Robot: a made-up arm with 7 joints.
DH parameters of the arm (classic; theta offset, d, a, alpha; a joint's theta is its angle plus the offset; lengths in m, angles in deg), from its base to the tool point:
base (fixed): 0 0.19 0 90
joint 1: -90 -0.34 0.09 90
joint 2: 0 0.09 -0.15 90
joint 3: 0 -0.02 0.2 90
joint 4: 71.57 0 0.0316 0
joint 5: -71.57 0.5 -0.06 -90
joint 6: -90 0.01 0.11 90
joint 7: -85.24 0 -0.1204 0
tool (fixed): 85.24 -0.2 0 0
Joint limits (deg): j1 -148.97..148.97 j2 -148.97..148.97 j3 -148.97..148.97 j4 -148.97..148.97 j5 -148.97..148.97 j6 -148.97..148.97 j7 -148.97..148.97
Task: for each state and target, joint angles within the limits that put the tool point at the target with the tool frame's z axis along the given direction. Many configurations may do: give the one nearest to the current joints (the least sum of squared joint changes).
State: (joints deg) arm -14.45 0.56 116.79 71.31 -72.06 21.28 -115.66
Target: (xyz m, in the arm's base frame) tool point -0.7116 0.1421 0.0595 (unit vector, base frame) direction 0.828 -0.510 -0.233
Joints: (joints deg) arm -59.49 16.27 80.66 92.09 -48.21 -18.78 -148.97
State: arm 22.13 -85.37 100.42 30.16 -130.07 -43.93 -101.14
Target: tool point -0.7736 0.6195 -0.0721 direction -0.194 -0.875 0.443
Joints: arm 13.41 -88.92 132.28 3.88 -148.97 -36.60 -92.62
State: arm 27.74 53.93 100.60 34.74 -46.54 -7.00 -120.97
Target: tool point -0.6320 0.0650 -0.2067 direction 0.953 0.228 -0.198
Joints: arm -1.38 28.44 117.30 31.88 -49.92 -23.51 -148.97
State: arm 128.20 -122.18 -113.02 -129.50 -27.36 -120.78 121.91
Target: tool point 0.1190 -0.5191 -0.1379 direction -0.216 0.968 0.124
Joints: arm 111.92 -77.21 -146.68 -148.97 -60.22 -138.42 136.88
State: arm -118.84 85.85 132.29 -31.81 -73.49 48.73 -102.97
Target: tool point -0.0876 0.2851 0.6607 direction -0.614 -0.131 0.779
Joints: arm -73.21 78.99 148.92 -44.29 -88.55 63.16 -116.18
